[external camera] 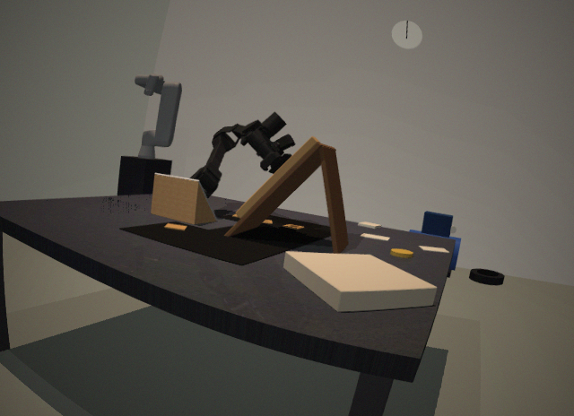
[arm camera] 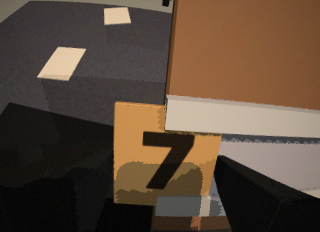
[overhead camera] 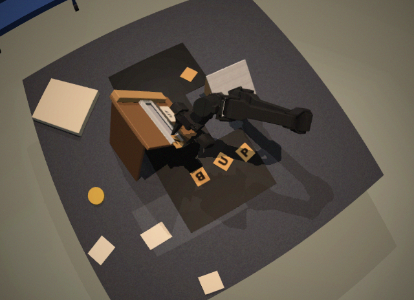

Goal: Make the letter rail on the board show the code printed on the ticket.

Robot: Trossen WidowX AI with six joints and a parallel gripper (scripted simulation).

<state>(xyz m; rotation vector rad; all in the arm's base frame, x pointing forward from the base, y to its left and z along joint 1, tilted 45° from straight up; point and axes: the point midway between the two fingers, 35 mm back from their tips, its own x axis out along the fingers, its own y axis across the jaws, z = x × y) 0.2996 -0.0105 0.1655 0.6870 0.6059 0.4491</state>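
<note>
Now: gripper tip 150 mm to the left of the white ticket, 80 mm above it and 30 mm past it. Round my gripper tip: dark mat (160 mm below, 120 mm behind, 110 mm to the right); letter tile (right at my gripper tip); yellow disc (370 mm ahead, 150 mm below).
</note>
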